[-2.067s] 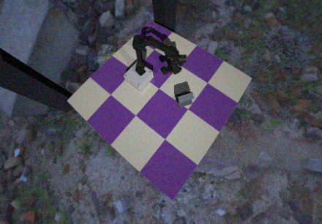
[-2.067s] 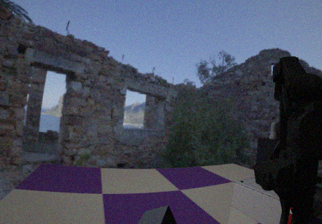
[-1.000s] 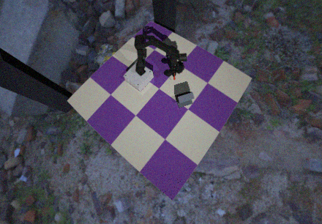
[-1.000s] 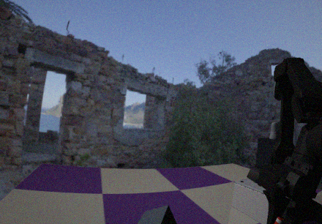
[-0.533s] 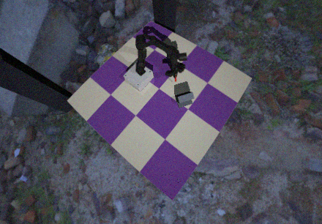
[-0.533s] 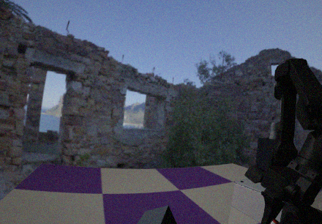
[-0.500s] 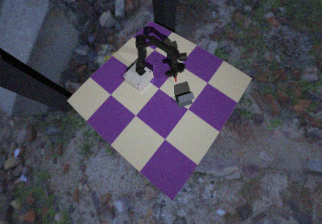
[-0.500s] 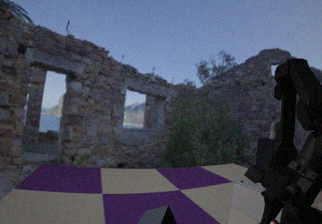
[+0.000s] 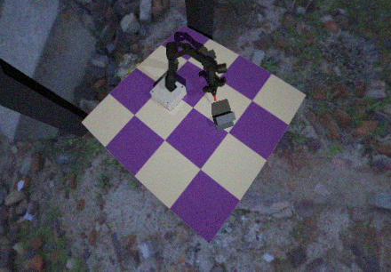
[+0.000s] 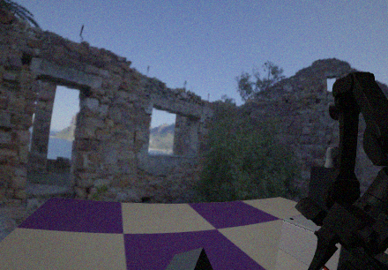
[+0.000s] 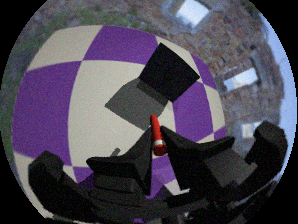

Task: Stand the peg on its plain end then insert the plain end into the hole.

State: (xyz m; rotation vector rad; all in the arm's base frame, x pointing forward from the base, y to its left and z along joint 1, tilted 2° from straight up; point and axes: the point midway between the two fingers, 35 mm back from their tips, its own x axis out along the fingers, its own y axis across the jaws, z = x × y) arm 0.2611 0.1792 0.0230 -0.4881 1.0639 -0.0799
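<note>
Now: the sloped grey panel 150 mm ahead of my gripper tip, 60 mm to the right of it and 40 mm below it. Also, from my gripper tip: red peg (10 mm behind, 10 mm above).
</note>
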